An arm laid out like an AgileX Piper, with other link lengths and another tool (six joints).
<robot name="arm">
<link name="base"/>
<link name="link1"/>
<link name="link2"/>
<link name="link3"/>
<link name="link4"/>
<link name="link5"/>
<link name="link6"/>
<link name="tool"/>
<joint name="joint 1" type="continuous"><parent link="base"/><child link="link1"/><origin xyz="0 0 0.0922"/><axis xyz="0 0 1"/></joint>
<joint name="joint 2" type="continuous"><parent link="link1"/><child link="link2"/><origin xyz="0 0 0"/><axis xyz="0 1 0"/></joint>
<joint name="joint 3" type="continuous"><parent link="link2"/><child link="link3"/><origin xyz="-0.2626 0 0.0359"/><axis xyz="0 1 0"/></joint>
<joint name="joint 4" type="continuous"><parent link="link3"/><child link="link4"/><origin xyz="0.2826 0 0.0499"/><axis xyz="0.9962 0 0.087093"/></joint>
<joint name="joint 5" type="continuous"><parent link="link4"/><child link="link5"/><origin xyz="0 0 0"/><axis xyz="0 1 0"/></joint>
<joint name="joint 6" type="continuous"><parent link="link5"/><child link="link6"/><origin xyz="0.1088 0 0.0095"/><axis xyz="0.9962 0 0.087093"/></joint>
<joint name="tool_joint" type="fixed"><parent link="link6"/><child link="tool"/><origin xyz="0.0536 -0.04 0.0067" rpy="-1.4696 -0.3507 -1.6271"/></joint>
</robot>
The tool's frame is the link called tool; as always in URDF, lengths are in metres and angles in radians. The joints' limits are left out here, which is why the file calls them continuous.
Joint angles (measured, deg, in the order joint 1, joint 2, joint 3, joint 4, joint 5, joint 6), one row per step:
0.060, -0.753, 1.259, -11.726, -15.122, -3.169
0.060, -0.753, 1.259, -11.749, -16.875, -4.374
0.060, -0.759, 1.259, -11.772, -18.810, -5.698
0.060, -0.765, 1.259, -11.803, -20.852, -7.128
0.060, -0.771, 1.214, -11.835, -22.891, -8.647
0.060, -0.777, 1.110, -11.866, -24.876, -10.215
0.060, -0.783, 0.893, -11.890, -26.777, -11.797
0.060, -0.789, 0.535, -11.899, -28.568, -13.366
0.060, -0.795, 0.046, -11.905, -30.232, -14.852
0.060, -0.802, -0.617, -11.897, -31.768, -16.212
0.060, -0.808, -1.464, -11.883, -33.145, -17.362
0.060, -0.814, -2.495, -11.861, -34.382, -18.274
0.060, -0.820, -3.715, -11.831, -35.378, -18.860
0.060, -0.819, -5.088, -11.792, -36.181, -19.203
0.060, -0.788, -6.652, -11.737, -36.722, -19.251
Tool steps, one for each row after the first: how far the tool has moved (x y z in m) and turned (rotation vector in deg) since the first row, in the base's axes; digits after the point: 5 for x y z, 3 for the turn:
-0.00216, 0.00125, 0.00529, -1.178, -1.785, -0.061
-0.00479, 0.00263, 0.01104, -2.456, -3.769, -0.165
-0.00780, 0.00411, 0.01701, -3.824, -5.873, -0.331
-0.01120, 0.00563, 0.02322, -5.254, -8.033, -0.580
-0.01493, 0.00713, 0.02960, -6.707, -10.209, -0.909
-0.01906, 0.00860, 0.03646, -8.143, -12.423, -1.315
-0.02364, 0.00999, 0.04389, -9.528, -14.674, -1.794
-0.02858, 0.01128, 0.05173, -10.814, -16.927, -2.315
-0.03400, 0.01245, 0.06027, -11.951, -19.220, -2.857
-0.03986, 0.01346, 0.06944, -12.879, -21.523, -3.378
-0.04621, 0.01431, 0.07927, -13.576, -23.853, -3.851
-0.05284, 0.01490, 0.08954, -13.975, -26.107, -4.226
-0.05977, 0.01529, 0.10013, -14.153, -28.297, -4.521
-0.06687, 0.01543, 0.11112, -14.068, -30.363, -4.701

